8 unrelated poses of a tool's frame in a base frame.
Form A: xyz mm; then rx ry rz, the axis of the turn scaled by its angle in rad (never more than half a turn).
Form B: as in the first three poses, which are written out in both.
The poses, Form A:
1: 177, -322, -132, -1.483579, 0.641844, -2.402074
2: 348, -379, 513, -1.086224, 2.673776, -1.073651
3: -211, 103, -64, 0.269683, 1.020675, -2.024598
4: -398, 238, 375, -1.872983, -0.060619, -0.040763
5: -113, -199, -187, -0.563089, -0.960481, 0.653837
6: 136, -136, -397, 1.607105, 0.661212, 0.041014
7: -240, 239, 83, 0.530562, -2.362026, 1.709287
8: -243, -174, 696, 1.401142, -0.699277, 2.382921
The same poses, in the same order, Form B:
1: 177, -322, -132, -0.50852, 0.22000, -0.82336, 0.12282
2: 348, -379, 513, -0.35259, 0.86790, -0.34851, 0.03117
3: -211, 103, -64, 0.10740, 0.40648, -0.80629, 0.41609
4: -398, 238, 375, -0.80529, -0.02606, -0.01753, 0.59204
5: -113, -199, -187, -0.26239, -0.44757, 0.30468, 0.79875
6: 136, -136, -397, 0.70614, 0.29053, 0.01802, 0.64548
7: -240, 239, 83, 0.17832, -0.79388, 0.57449, 0.08893
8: -243, -174, 696, 0.48622, -0.24266, 0.82692, 0.14459
